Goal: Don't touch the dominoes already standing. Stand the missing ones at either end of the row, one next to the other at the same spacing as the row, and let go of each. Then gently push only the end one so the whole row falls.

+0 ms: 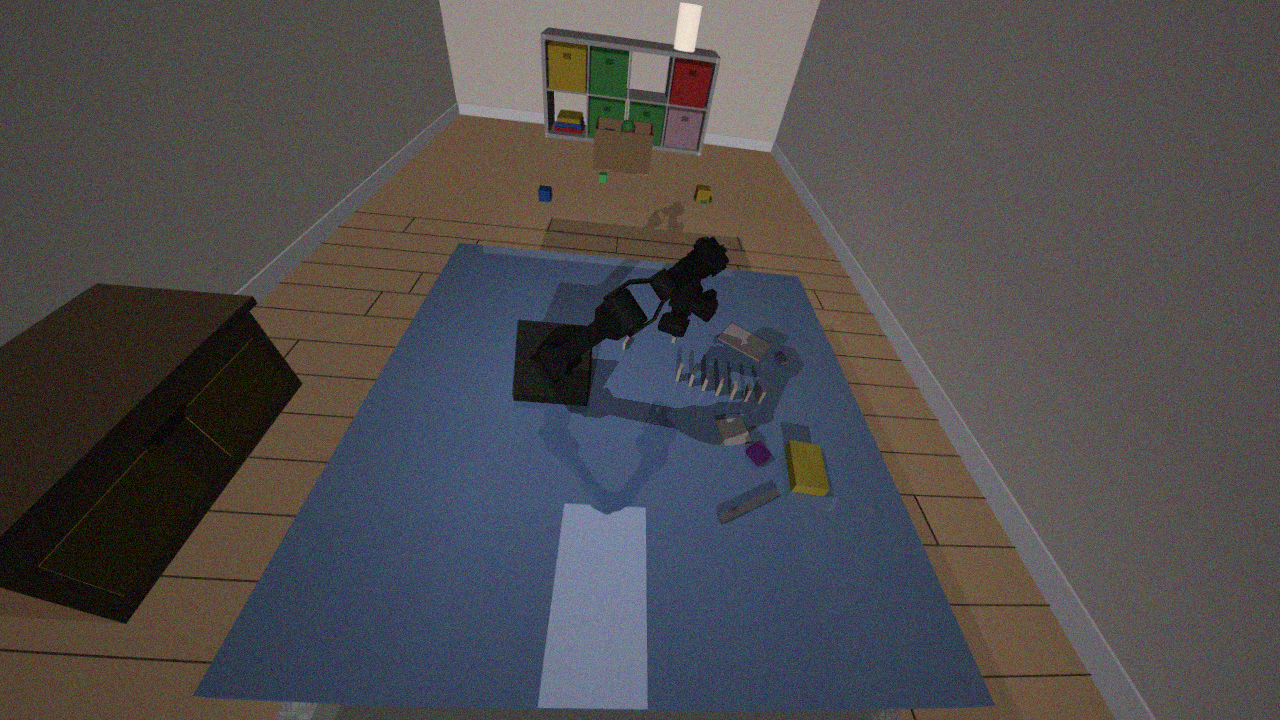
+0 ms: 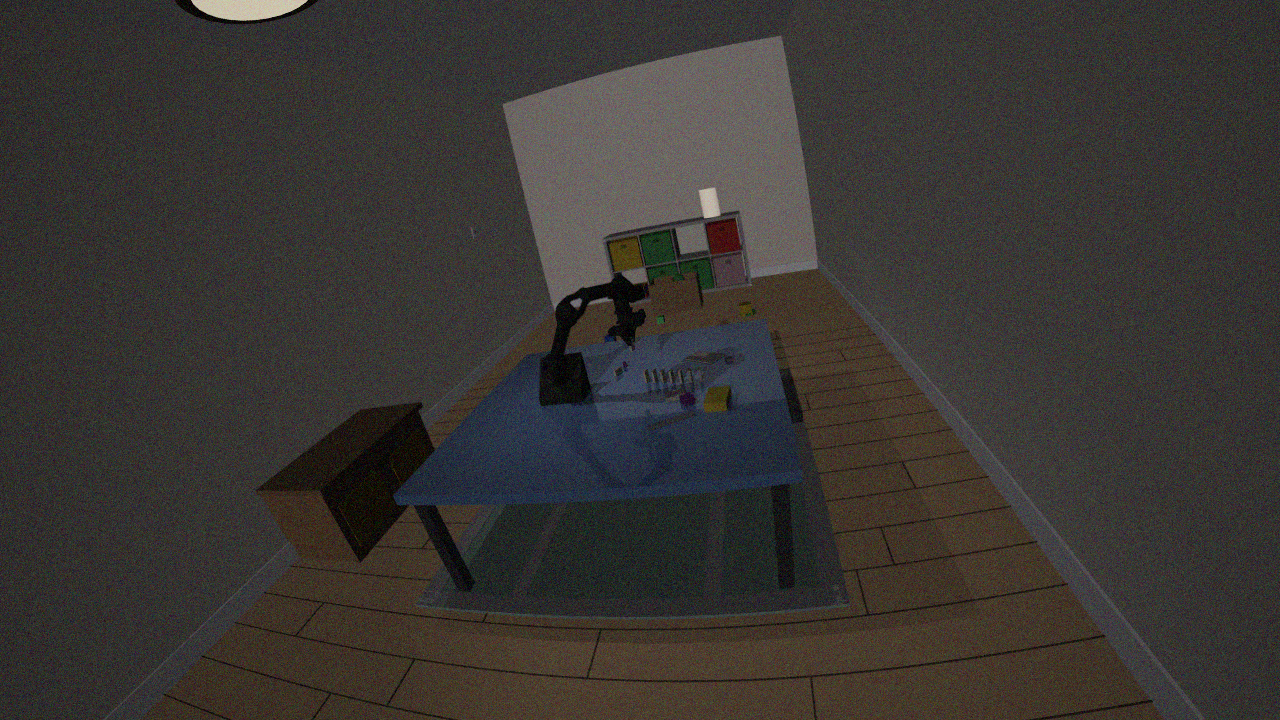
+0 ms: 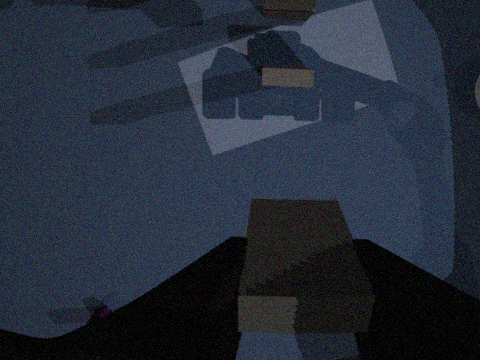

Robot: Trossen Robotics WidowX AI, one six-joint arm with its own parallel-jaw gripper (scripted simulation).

Path:
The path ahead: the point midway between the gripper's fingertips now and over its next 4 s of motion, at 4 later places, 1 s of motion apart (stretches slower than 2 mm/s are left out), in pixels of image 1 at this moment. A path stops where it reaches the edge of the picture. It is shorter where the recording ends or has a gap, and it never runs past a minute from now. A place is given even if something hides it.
The gripper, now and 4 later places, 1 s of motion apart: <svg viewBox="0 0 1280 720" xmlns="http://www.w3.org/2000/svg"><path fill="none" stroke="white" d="M675 332L666 366L673 330L634 322L629 339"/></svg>

